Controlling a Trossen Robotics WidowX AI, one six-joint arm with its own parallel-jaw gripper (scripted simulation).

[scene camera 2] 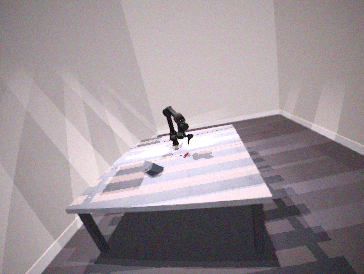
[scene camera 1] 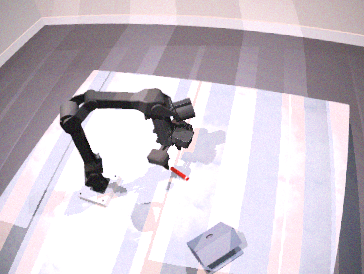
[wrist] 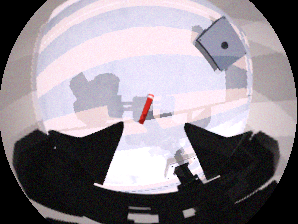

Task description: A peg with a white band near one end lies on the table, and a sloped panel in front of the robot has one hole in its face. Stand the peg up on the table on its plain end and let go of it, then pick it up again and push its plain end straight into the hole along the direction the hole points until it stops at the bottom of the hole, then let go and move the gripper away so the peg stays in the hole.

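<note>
My gripper's open and there's nothing in it, and the wrist view shows it too. I can also see a sloped grey panel.
</note>
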